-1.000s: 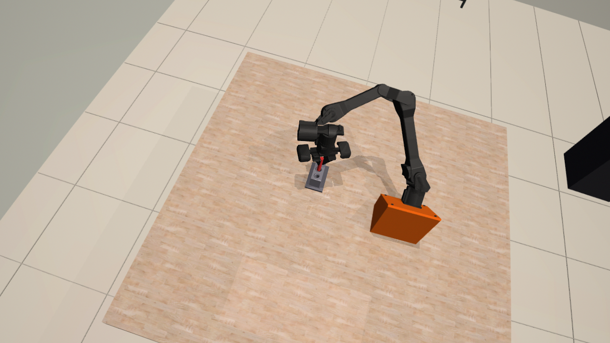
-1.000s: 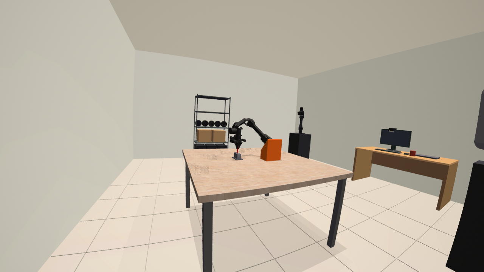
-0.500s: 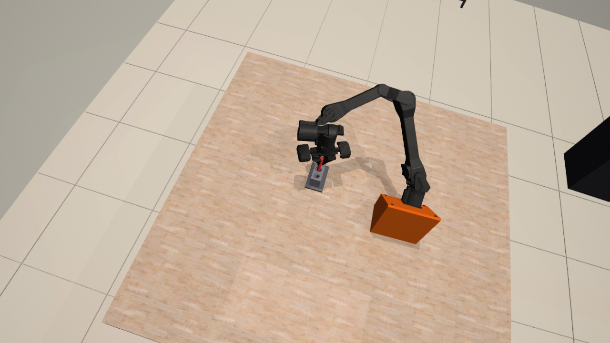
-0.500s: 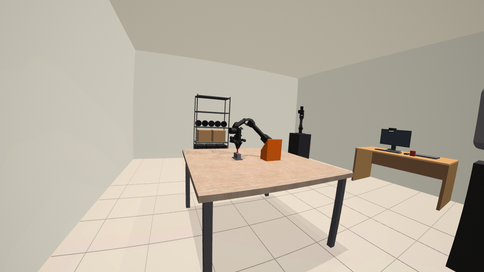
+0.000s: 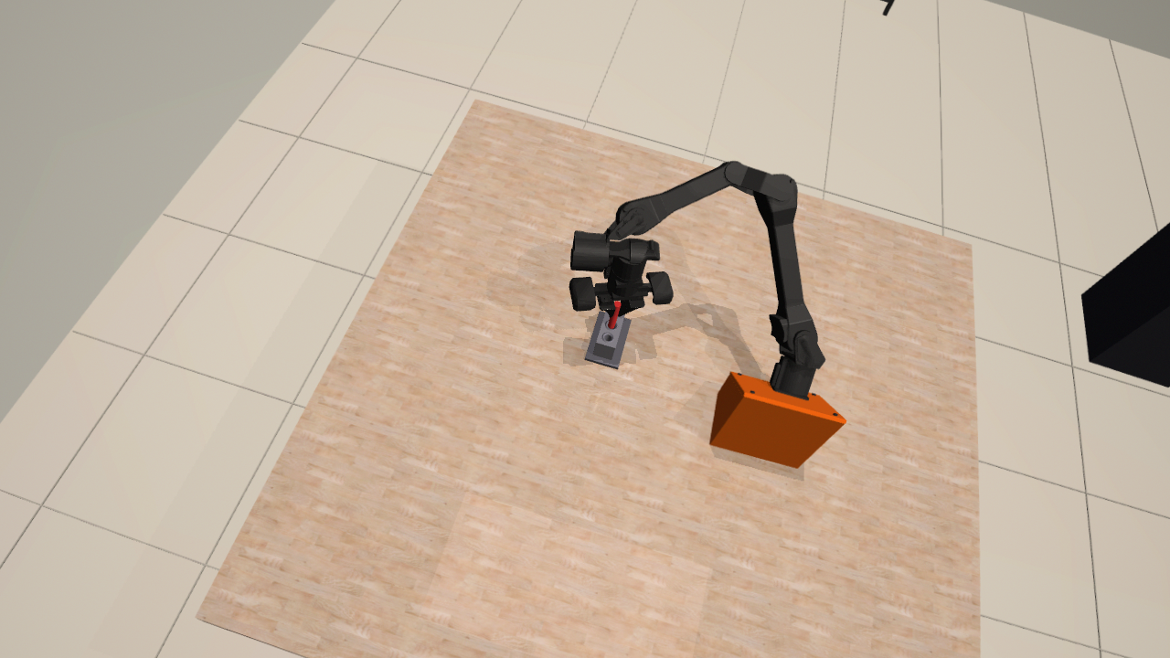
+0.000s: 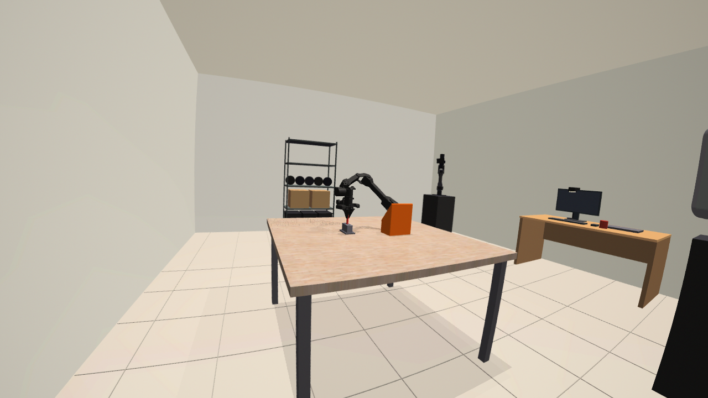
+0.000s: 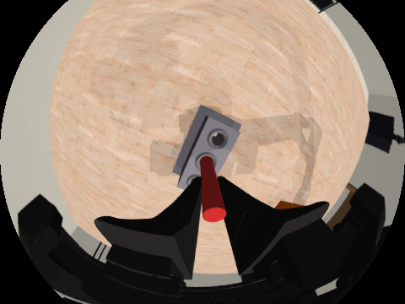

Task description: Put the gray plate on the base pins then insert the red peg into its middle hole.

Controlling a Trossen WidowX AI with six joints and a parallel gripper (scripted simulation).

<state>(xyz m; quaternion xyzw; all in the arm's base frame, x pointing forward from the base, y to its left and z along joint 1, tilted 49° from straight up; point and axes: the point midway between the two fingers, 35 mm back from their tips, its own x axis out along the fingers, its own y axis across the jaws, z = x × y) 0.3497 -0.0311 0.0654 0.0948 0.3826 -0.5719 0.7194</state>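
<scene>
My gripper tip is right at the red peg. From my gripper tip the other things lie so: gray plate 50 mm below.
</scene>
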